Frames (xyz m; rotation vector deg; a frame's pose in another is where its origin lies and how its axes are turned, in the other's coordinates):
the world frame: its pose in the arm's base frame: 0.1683 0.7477 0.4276 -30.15 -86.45 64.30
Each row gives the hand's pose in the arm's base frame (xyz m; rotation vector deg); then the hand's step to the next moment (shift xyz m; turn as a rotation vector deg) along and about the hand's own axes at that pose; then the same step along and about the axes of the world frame.
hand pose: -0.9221 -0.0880 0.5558 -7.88 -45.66 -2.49
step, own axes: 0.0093 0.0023 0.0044 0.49 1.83 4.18
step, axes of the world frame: 0.0063 -0.0077 -0.0037 4.17 -0.93 1.67
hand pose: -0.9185 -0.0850 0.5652 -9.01 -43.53 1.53
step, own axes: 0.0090 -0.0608 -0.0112 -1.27 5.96 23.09
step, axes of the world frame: -0.0494 -0.0365 0.0111 19.19 -4.59 13.45
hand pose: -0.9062 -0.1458 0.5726 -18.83 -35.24 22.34
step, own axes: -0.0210 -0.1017 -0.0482 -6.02 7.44 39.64
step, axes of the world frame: -0.1016 -0.0527 0.0013 29.76 -8.55 26.53
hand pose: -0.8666 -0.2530 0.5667 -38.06 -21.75 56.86
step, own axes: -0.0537 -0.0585 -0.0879 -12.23 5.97 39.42
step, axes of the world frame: -0.1102 -0.0364 -0.0236 25.84 -11.43 30.67
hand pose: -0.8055 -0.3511 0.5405 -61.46 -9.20 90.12
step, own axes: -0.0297 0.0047 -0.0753 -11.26 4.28 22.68
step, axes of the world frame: -0.0764 -0.0123 -0.0242 12.88 -9.54 20.06
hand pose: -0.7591 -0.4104 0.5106 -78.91 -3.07 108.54
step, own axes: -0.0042 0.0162 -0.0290 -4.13 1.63 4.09
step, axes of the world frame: -0.0328 -0.0013 -0.0065 1.51 -3.58 4.62
